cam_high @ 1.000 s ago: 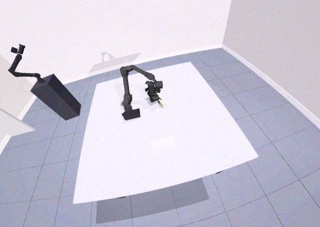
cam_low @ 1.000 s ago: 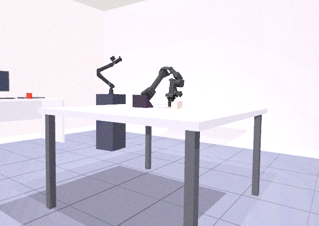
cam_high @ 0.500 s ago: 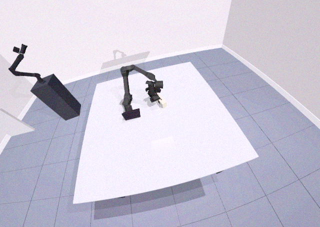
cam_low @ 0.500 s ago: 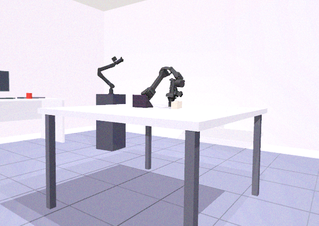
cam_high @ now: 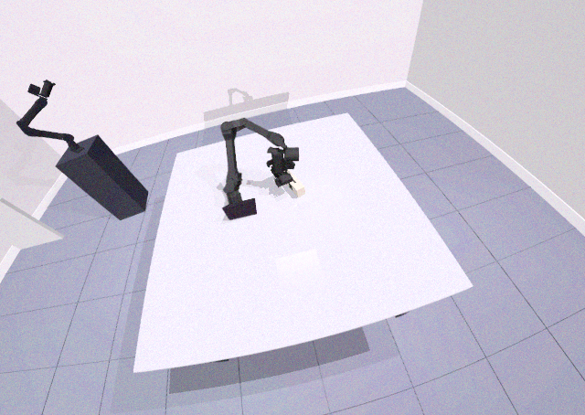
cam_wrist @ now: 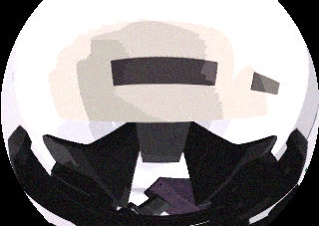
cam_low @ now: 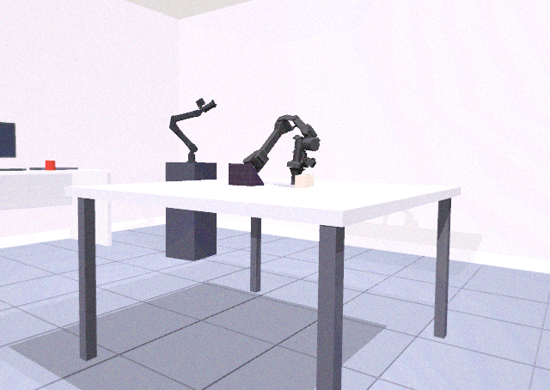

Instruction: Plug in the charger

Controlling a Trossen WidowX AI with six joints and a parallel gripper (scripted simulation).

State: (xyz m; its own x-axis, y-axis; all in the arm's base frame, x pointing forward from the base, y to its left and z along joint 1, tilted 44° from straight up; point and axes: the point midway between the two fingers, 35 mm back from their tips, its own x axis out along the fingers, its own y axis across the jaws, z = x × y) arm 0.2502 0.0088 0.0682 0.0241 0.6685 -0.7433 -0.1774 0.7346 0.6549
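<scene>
Now: the dark charger 2 cm ahead of my gripper tip and 1 cm above it.
</scene>
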